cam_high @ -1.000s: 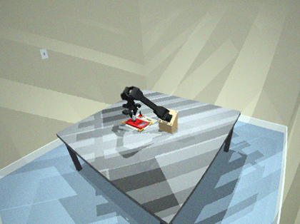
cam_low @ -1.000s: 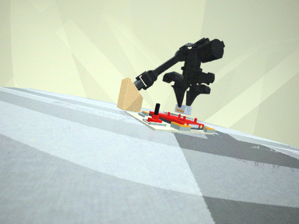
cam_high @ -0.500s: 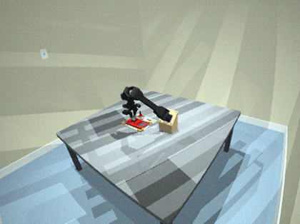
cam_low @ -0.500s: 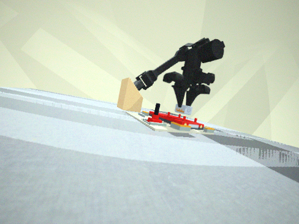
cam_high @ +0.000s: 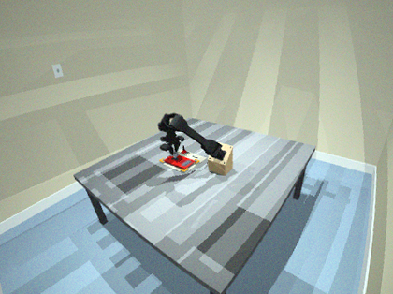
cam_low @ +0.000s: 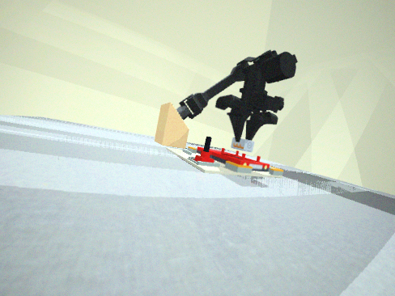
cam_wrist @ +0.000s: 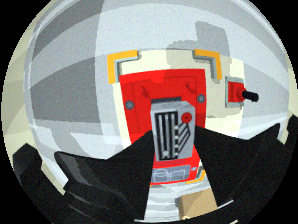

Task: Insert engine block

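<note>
My gripper tip is now 3 cm past the cream base plate, 3 cm to the left of it and 5 cm above it. Also, from my gripper tip: grey engine block 1 cm below.
</note>
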